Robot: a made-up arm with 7 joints.
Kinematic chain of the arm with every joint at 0, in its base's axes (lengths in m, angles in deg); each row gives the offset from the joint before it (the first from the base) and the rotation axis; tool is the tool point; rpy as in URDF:
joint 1: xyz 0 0 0.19 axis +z
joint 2: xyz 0 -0.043 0.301 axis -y
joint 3: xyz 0 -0.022 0.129 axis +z
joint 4: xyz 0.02 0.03 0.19 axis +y
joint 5: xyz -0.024 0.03 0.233 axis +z
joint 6: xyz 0 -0.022 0.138 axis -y
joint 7: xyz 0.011 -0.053 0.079 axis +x
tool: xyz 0 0 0 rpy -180 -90 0
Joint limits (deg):
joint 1: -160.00..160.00
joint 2: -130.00..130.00
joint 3: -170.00..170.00
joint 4: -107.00..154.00
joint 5: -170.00..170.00
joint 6: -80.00..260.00
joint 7: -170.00..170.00
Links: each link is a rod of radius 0.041 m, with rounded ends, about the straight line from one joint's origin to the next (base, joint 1, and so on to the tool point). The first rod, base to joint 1, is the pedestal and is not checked.
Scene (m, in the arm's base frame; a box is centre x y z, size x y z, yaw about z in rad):
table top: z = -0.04
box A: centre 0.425 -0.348 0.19 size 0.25 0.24 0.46 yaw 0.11
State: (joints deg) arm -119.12 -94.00 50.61 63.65 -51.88 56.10 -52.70
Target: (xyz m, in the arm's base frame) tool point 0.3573 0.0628 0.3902
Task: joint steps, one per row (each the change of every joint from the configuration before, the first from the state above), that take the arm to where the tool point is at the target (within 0.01 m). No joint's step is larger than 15 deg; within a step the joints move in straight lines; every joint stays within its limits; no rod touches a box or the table.
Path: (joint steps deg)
1: -0.52 -1.27 -1.44 12.53 -0.03 -5.73 -3.64
2: -0.52 -1.26 -1.44 12.54 -0.03 -5.72 -3.63
3: -0.52 -1.27 -1.44 12.53 -0.03 -5.73 -3.64
4: -0.52 -1.26 -1.44 12.54 -0.03 -5.73 -3.64
5: -0.52 -1.27 -1.43 12.53 -0.03 -5.73 -3.63
6: 14.29 -0.36 6.84 1.44 -1.09 5.29 4.54
7: 14.30 -0.35 6.85 1.44 -1.10 5.29 4.55
8: 14.30 -0.35 6.84 1.44 -1.09 5.29 4.54
9: 14.29 -0.36 6.84 1.44 -1.09 5.29 4.55

